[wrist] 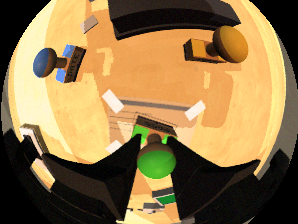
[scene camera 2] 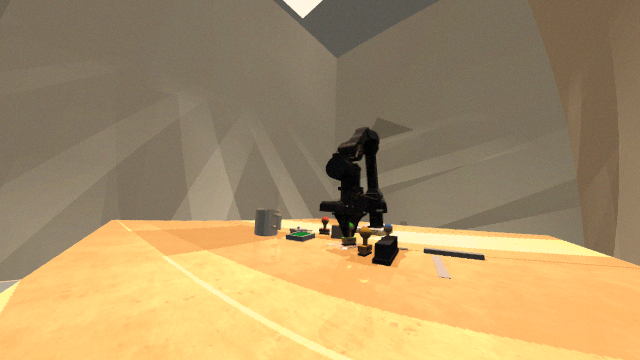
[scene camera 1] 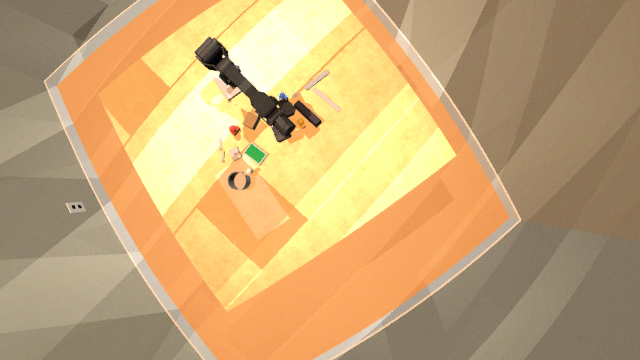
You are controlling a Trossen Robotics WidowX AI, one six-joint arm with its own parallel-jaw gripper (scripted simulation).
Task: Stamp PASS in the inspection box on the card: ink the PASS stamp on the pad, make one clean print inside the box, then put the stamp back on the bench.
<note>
I see my gripper [scene camera 2: 349,237], a green-knobbed stamp [wrist: 156,160], an orange-knobbed stamp [wrist: 228,44] and a blue-knobbed stamp [wrist: 46,60].
My gripper shows as well in the wrist view [wrist: 154,139].
</note>
